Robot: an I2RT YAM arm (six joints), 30 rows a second.
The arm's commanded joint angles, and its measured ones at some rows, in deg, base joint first. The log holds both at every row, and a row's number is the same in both.
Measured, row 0: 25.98, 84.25, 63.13, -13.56, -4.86, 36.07
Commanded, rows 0 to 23: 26.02, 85.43, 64.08, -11.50, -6.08, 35.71; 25.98, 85.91, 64.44, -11.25, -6.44, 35.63; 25.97, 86.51, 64.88, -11.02, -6.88, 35.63; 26.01, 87.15, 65.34, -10.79, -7.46, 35.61; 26.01, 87.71, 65.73, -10.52, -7.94, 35.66; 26.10, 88.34, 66.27, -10.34, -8.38, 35.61; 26.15, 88.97, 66.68, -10.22, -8.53, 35.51; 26.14, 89.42, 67.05, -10.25, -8.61, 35.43; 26.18, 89.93, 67.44, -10.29, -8.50, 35.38; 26.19, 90.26, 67.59, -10.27, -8.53, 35.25; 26.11, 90.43, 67.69, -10.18, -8.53, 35.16; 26.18, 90.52, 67.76, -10.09, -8.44, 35.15; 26.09, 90.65, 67.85, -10.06, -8.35, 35.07; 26.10, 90.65, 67.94, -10.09, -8.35, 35.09; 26.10, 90.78, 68.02, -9.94, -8.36, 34.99; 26.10, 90.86, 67.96, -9.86, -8.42, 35.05; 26.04, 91.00, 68.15, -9.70, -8.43, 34.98; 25.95, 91.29, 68.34, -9.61, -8.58, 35.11; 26.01, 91.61, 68.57, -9.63, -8.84, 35.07; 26.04, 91.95, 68.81, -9.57, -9.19, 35.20; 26.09, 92.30, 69.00, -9.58, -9.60, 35.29; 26.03, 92.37, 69.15, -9.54, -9.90, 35.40; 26.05, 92.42, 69.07, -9.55, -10.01, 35.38; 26.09, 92.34, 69.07, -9.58, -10.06, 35.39
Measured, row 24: 26.09, 92.20, 68.66, -10.70, -8.97, 35.99
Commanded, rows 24 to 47: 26.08, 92.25, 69.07, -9.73, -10.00, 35.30; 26.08, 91.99, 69.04, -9.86, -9.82, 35.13; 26.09, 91.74, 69.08, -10.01, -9.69, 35.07; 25.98, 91.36, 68.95, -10.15, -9.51, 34.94; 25.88, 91.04, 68.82, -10.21, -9.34, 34.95; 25.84, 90.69, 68.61, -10.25, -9.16, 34.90; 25.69, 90.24, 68.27, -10.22, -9.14, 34.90; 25.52, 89.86, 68.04, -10.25, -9.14, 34.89; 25.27, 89.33, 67.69, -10.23, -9.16, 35.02; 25.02, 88.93, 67.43, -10.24, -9.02, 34.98; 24.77, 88.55, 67.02, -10.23, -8.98, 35.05; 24.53, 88.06, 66.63, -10.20, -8.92, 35.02; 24.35, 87.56, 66.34, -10.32, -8.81, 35.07; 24.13, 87.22, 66.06, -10.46, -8.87, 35.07; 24.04, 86.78, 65.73, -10.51, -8.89, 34.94; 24.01, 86.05, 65.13, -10.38, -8.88, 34.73; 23.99, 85.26, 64.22, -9.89, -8.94, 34.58; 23.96, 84.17, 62.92, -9.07, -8.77, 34.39; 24.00, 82.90, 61.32, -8.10, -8.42, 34.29; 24.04, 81.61, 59.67, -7.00, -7.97, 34.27; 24.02, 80.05, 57.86, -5.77, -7.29, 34.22; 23.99, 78.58, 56.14, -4.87, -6.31, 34.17; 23.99, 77.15, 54.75, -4.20, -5.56, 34.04; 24.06, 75.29, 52.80, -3.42, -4.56, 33.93
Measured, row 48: 23.99, 78.11, 55.59, -7.73, -7.70, 35.16
